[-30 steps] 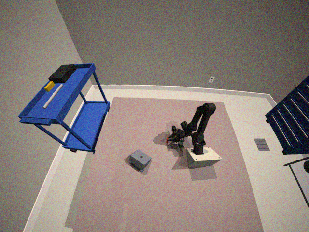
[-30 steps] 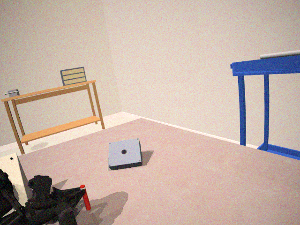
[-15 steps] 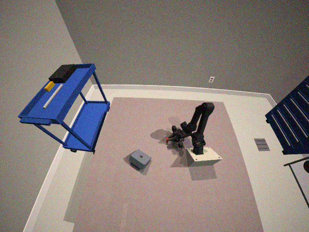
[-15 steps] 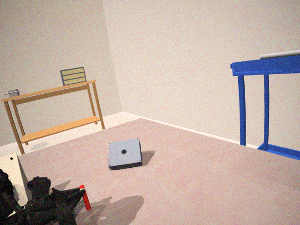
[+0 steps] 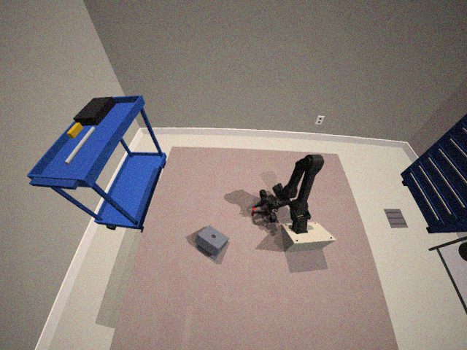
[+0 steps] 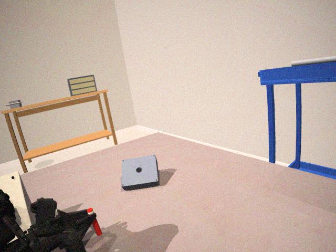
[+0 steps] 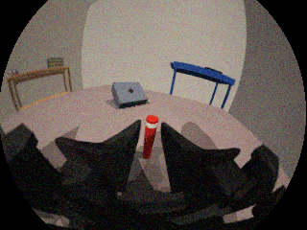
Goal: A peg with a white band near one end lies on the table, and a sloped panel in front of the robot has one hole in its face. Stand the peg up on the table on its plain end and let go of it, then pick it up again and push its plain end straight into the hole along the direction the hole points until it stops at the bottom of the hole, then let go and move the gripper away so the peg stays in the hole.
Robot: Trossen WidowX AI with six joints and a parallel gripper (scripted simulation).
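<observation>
Right now my gripper tip is 1 cm above the red peg. Also, from my gripper tip: sloped grey panel 23 cm ahead, 14 cm to the left, 3 cm below.
</observation>
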